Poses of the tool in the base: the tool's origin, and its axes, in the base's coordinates. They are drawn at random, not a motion.
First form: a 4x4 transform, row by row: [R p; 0 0 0 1], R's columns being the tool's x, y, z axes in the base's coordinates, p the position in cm. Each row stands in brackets.
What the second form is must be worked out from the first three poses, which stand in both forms.
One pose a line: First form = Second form
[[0.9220 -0.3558 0.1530 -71.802], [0.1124 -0.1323 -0.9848 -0.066], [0.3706 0.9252 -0.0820 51.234], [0 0 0 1]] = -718.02 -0.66 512.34 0.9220 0.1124 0.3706 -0.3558 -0.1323 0.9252
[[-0.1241 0.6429 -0.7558 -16.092], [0.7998 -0.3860 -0.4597 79.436], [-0.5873 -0.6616 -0.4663 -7.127], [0 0 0 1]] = -160.92 794.36 -71.27 -0.1241 0.7998 -0.5873 0.6429 -0.3860 -0.6616
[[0.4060 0.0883 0.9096 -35.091], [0.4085 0.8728 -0.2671 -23.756], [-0.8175 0.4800 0.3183 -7.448], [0 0 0 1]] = -350.91 -237.56 -74.48 0.4060 0.4085 -0.8175 0.0883 0.8728 0.4800
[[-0.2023 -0.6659 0.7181 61.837], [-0.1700 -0.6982 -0.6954 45.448], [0.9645 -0.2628 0.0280 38.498], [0 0 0 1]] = 618.37 454.48 384.98 -0.2023 -0.1700 0.9645 -0.6659 -0.6982 -0.2628
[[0.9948 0.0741 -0.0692 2.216], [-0.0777 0.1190 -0.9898 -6.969], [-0.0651 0.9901 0.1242 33.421], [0 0 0 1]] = 22.16 -69.69 334.21 0.9948 -0.0777 -0.0651 0.0741 0.1190 0.9901
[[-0.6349 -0.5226 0.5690 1.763], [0.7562 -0.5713 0.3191 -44.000], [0.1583 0.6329 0.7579 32.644], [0 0 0 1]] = 17.63 -440.00 326.44 -0.6349 0.7562 0.1583 -0.5226 -0.5713 0.6329
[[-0.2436 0.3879 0.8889 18.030], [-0.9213 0.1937 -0.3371 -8.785], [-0.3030 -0.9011 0.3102 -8.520], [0 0 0 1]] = 180.30 -87.85 -85.20 -0.2436 -0.9213 -0.3030 0.3879 0.1937 -0.9011
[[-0.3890 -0.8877 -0.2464 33.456], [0.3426 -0.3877 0.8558 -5.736], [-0.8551 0.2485 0.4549 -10.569], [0 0 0 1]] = 334.56 -57.36 -105.69 -0.3890 0.3426 -0.8551 -0.8877 -0.3877 0.2485
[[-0.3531 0.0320 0.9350 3.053], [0.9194 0.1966 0.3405 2.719], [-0.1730 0.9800 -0.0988 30.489], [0 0 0 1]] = 30.53 27.19 304.89 -0.3531 0.9194 -0.1730 0.0320 0.1966 0.9800
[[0.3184 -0.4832 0.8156 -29.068], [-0.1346 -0.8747 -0.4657 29.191], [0.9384 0.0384 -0.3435 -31.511], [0 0 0 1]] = -290.68 291.91 -315.11 0.3184 -0.1346 0.9384 -0.4832 -0.8747 0.0384
